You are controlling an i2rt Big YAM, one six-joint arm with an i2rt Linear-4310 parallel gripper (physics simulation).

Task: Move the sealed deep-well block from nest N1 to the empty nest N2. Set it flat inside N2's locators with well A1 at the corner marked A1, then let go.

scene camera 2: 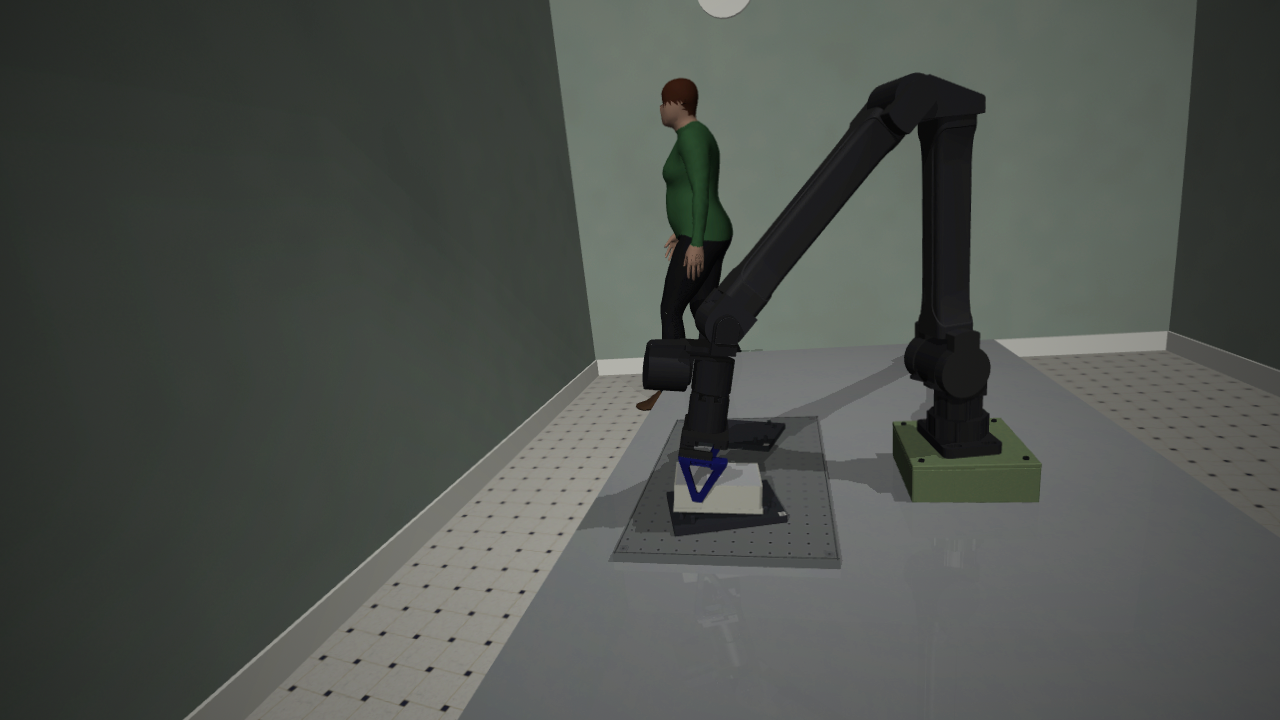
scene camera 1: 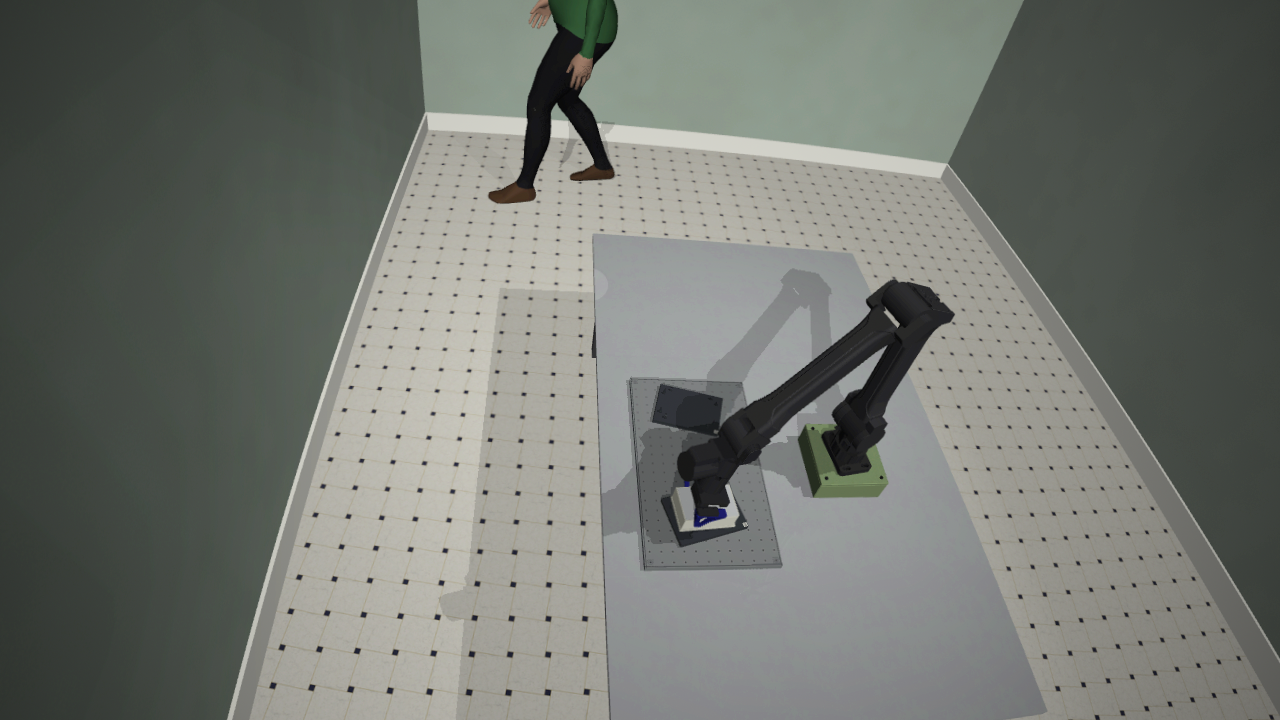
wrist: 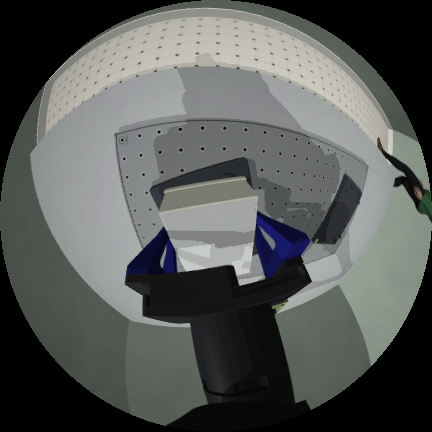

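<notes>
The sealed deep-well block is a white box. It lies level over the dark nest plate at the near end of the perforated board. I cannot tell whether it touches the plate. My gripper points straight down, its blue fingers shut on the block's two long sides. The second dark nest plate lies bare at the board's far end. No corner marks can be read.
The arm's green base stands right of the board on the grey table. A person in a green top walks on the tiled floor beyond the table's far end.
</notes>
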